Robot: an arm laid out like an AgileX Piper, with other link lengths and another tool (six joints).
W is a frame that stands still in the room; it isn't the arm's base.
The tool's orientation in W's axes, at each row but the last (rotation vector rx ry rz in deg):
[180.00, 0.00, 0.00]
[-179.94, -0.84, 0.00]
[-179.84, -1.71, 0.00]
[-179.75, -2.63, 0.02]
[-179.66, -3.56, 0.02]
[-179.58, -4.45, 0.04]
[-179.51, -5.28, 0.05]
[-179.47, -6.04, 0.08]
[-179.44, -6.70, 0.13]
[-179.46, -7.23, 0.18]
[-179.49, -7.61, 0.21]
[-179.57, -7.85, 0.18]
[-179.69, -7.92, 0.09]
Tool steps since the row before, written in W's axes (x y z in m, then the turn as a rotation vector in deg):
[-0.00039, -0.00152, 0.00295, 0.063, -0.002, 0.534]
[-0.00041, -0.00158, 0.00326, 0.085, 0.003, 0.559]
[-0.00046, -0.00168, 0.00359, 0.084, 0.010, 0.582]
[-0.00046, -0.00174, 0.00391, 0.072, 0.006, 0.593]
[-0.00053, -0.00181, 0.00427, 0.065, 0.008, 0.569]
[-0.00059, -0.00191, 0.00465, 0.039, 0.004, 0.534]
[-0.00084, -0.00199, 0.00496, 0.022, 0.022, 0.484]
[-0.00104, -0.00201, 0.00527, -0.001, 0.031, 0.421]
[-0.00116, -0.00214, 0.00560, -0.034, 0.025, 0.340]
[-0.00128, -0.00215, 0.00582, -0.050, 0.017, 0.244]
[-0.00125, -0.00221, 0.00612, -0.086, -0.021, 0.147]
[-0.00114, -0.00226, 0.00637, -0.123, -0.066, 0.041]
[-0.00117, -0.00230, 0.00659, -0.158, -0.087, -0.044]
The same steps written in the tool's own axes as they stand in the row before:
[-0.00039, 0.00152, -0.00295, 0.063, 0.002, -0.534]
[-0.00042, 0.00157, -0.00326, 0.085, -0.003, -0.559]
[-0.00049, 0.00166, -0.00359, 0.084, -0.010, -0.582]
[-0.00051, 0.00171, -0.00392, 0.072, -0.006, -0.593]
[-0.00060, 0.00176, -0.00428, 0.065, -0.008, -0.569]
[-0.00069, 0.00185, -0.00466, 0.039, -0.005, -0.534]
[-0.00096, 0.00190, -0.00497, 0.023, -0.024, -0.484]
[-0.00118, 0.00190, -0.00528, 0.001, -0.034, -0.421]
[-0.00132, 0.00200, -0.00561, -0.032, -0.030, -0.340]
[-0.00146, 0.00200, -0.00583, -0.049, -0.023, -0.244]
[-0.00145, 0.00206, -0.00613, -0.088, 0.013, -0.147]
[-0.00134, 0.00212, -0.00638, -0.128, 0.055, -0.041]
[-0.00137, 0.00217, -0.00659, -0.165, 0.073, 0.044]

